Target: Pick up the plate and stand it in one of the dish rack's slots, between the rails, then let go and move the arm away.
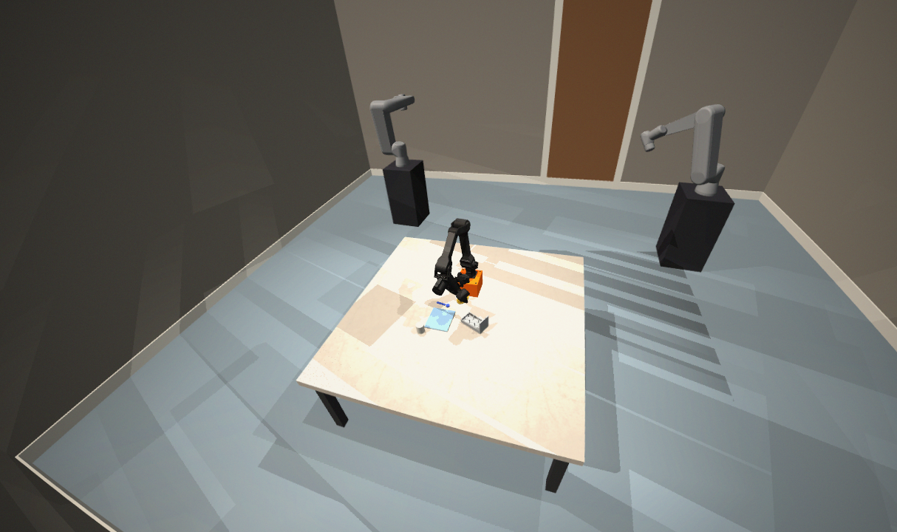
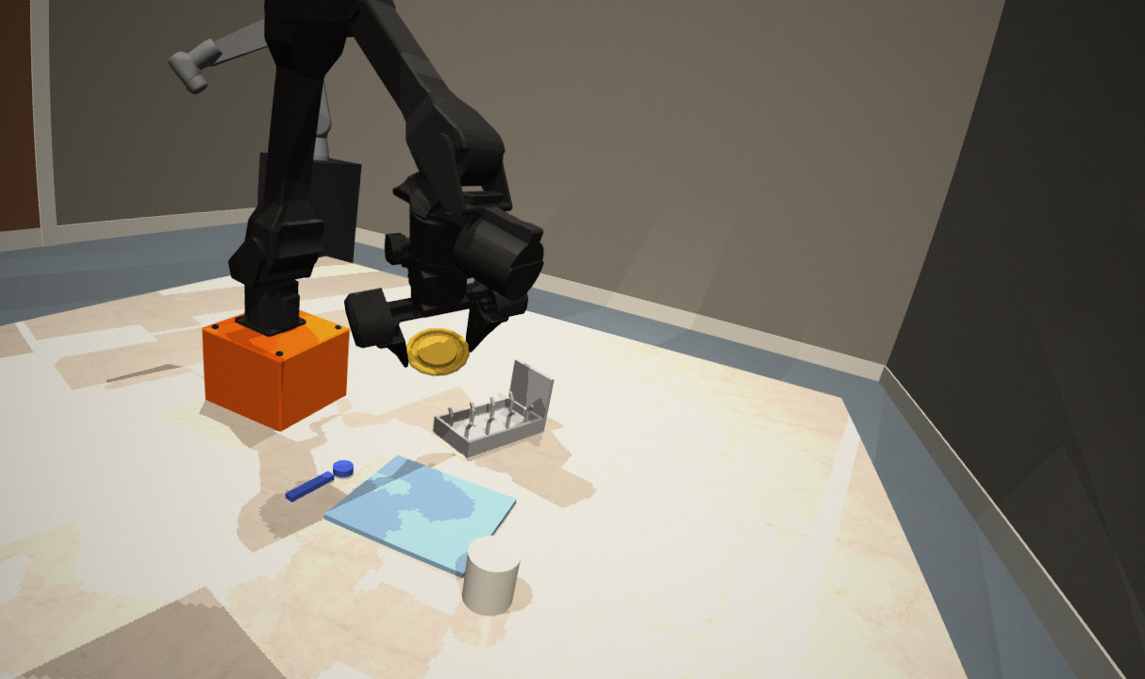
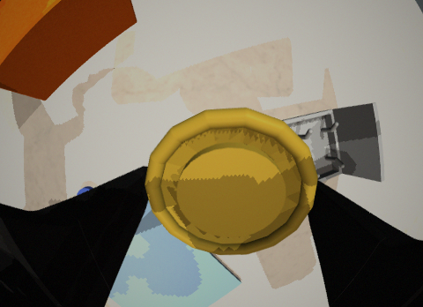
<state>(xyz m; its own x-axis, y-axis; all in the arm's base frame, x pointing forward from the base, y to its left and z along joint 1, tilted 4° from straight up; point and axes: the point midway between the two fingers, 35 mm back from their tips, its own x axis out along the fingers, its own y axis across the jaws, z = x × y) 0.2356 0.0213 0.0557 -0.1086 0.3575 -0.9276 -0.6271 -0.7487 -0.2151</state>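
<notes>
Now: gripper tip 9 cm above the grey dish rack, 7 cm to the right of it and 5 cm short of it. From my gripper tip the other things lie so: light blue mat: 12 cm to the right, 11 cm below, 7 cm ahead; then blue spoon: 14 cm to the right, 11 cm below, 4 cm behind; then yellow plate: 1 cm above.
</notes>
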